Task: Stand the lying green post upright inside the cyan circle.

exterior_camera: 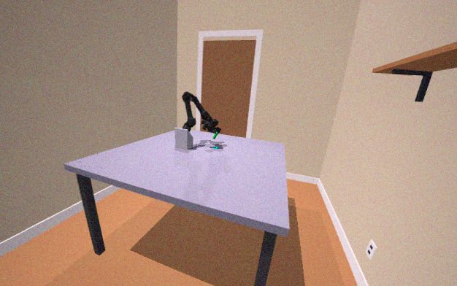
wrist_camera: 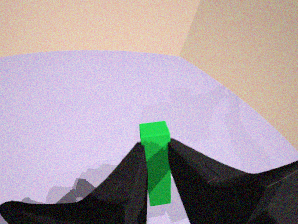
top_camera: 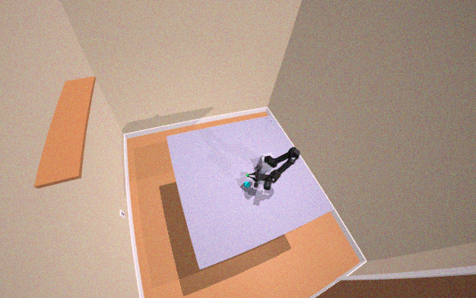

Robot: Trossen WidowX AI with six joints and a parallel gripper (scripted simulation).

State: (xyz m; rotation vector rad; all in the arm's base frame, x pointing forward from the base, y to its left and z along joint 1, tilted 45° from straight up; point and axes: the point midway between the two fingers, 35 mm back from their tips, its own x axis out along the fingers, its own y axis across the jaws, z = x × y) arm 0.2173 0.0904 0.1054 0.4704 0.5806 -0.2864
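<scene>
Now: gripper tip 140 mm above the cyan circle, 30 mm to the right of it and 10 mm past it. From my gripper tip the other things lie so: green post: 20 mm below, 10 mm behind.
</scene>
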